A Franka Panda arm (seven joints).
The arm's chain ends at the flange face. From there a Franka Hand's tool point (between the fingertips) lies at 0.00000 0.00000 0.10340 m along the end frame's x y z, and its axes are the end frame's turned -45 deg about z.
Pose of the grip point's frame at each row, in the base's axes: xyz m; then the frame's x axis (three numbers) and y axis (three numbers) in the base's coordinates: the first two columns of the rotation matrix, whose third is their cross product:
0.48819 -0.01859 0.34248 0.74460 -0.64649 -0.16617 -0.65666 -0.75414 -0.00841
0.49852 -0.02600 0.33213 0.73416 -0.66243 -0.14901 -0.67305 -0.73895 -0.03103
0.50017 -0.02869 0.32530 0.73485 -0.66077 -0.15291 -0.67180 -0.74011 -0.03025
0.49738 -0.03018 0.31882 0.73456 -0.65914 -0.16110 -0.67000 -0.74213 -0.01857
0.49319 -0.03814 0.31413 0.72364 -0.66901 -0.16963 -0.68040 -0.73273 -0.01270
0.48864 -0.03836 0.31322 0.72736 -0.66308 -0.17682 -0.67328 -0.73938 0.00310
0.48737 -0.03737 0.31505 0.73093 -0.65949 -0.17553 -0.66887 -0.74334 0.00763
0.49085 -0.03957 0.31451 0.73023 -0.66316 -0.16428 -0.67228 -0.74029 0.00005
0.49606 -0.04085 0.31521 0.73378 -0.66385 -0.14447 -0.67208 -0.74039 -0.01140
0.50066 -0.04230 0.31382 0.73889 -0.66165 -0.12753 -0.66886 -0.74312 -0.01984
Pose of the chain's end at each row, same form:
0.50059 -0.03052 0.44444 0.06218 -0.99039 -0.12345 -0.99084 -0.07612 0.11155
0.50778 -0.03873 0.43433 0.04321 -0.99093 -0.12731 -0.99505 -0.05411 0.08342
0.50981 -0.04161 0.42744 0.04458 -0.99057 -0.12951 -0.99465 -0.05610 0.08673
0.50848 -0.04275 0.42085 0.04565 -0.99085 -0.12705 -0.99317 -0.05868 0.10078
0.50516 -0.05102 0.41602 0.03058 -0.99118 -0.12893 -0.99281 -0.04506 0.11097
0.50237 -0.05044 0.41499 0.03824 -0.99169 -0.12284 -0.99040 -0.05395 0.12722
0.50138 -0.04893 0.41684 0.04388 -0.99195 -0.11872 -0.98981 -0.05929 0.12951
0.50343 -0.05099 0.41650 0.04098 -0.99239 -0.11613 -0.99172 -0.05454 0.11620
0.50634 -0.05175 0.41752 0.04363 -0.99295 -0.11022 -0.99409 -0.05412 0.09409
0.50910 -0.05264 0.41636 0.04952 -0.99332 -0.10421 -0.99543 -0.05761 0.07615

